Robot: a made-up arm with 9 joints. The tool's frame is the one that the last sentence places.
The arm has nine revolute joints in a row. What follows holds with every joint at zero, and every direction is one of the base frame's. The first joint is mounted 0.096 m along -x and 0.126 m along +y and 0.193 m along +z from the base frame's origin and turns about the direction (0.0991, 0.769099, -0.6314), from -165.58 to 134.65 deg. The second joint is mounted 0.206 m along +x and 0.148 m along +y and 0.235 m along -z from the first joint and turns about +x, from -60.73 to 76.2 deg. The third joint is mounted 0.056 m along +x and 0.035 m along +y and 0.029 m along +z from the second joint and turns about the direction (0.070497, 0.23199, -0.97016), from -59.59 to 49.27 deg. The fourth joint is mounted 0.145 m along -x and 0.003 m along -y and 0.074 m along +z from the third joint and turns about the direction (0.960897, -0.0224, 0.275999), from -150.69 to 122.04 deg. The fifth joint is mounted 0.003 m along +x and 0.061 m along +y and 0.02 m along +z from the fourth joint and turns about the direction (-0.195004, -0.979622, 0.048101), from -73.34 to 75.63 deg. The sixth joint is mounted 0.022 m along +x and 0.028 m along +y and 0.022 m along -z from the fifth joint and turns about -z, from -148.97 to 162.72 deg. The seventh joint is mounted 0.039 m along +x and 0.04 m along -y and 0.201 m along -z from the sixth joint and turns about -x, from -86.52 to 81.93 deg. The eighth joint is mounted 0.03 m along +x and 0.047 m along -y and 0.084 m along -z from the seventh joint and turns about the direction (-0.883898, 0.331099, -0.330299), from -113.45 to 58.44 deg. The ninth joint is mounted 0.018 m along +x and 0.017 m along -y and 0.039 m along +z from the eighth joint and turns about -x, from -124.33 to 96.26 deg. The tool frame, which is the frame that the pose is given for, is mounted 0.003 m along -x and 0.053 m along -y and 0.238 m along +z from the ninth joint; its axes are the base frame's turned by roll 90, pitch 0 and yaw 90 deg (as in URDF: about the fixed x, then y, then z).
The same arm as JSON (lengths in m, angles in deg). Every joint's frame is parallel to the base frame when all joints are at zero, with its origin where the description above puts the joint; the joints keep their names.
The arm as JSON. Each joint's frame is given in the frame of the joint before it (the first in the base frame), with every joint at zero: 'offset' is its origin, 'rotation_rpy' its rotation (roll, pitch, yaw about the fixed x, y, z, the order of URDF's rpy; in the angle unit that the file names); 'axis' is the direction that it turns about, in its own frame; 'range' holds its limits. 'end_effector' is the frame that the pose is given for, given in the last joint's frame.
{"length_unit": "m", "angle_unit": "deg", "chain": [{"id": "joint 1", "offset": [-0.096, 0.126, 0.193], "rotation_rpy": [0.0, 0.0, 0.0], "axis": [0.0991, 0.769099, -0.6314], "range": [-165.58, 134.65]}, {"id": "joint 2", "offset": [0.206, 0.148, -0.235], "rotation_rpy": [0.0, 0.0, 0.0], "axis": "+x", "range": [-60.73, 76.2]}, {"id": "joint 3", "offset": [0.056, 0.035, 0.029], "rotation_rpy": [0.0, 0.0, 0.0], "axis": [0.070497, 0.23199, -0.97016], "range": [-59.59, 49.27]}, {"id": "joint 4", "offset": [-0.145, -0.003, 0.074], "rotation_rpy": [0.0, 0.0, 0.0], "axis": [0.960897, -0.0224, 0.275999], "range": [-150.69, 122.04]}, {"id": "joint 5", "offset": [0.003, 0.061, 0.02], "rotation_rpy": [0.0, 0.0, 0.0], "axis": [-0.195004, -0.979622, 0.048101], "range": [-73.34, 75.63]}, {"id": "joint 6", "offset": [0.022, 0.028, -0.022], "rotation_rpy": [0.0, 0.0, 0.0], "axis": "-z", "range": [-148.97, 162.72]}, {"id": "joint 7", "offset": [0.039, -0.04, -0.201], "rotation_rpy": [0.0, 0.0, 0.0], "axis": "-x", "range": [-86.52, 81.93]}, {"id": "joint 8", "offset": [0.03, -0.047, -0.084], "rotation_rpy": [0.0, 0.0, 0.0], "axis": [-0.883898, 0.331099, -0.330299], "range": [-113.45, 58.44]}, {"id": "joint 9", "offset": [0.018, -0.017, 0.039], "rotation_rpy": [0.0, 0.0, 0.0], "axis": "-x", "range": [-124.33, 96.26]}], "end_effector": {"offset": [-0.003, -0.053, 0.238], "rotation_rpy": [90.0, 0.0, 90.0]}}
